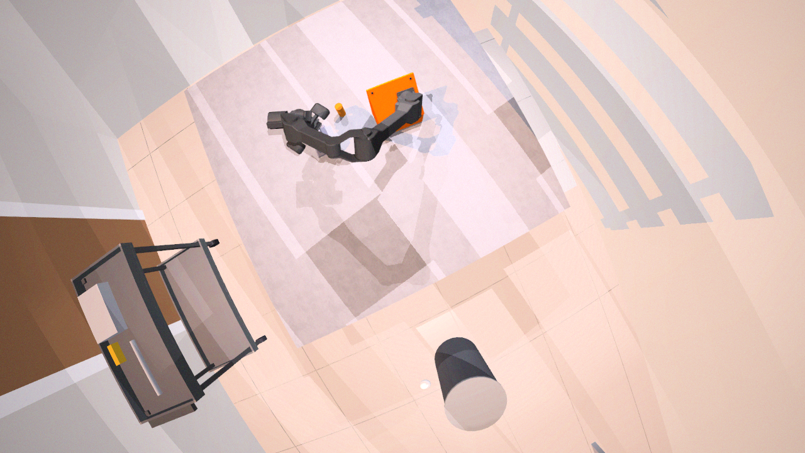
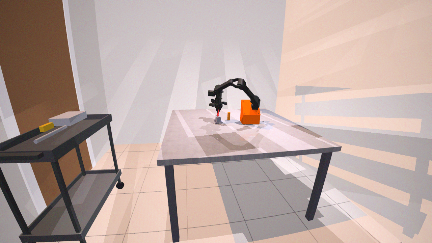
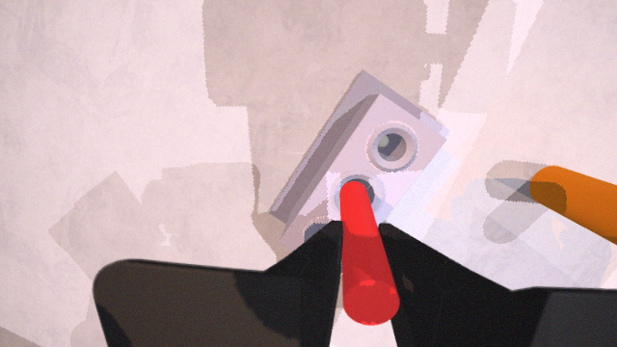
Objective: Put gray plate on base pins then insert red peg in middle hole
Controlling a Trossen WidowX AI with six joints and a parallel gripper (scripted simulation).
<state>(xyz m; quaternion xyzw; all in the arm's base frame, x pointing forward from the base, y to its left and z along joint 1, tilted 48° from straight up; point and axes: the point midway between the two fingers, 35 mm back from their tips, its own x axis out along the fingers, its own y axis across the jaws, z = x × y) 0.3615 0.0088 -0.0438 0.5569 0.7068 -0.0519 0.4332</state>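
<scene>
The red peg is right at my gripper tip. Also, from my gripper tip: orange cylinder: 12 cm behind, 8 cm to the right, 6 cm below; then gray plate: 5 cm below; then gray base: 9 cm below.
</scene>
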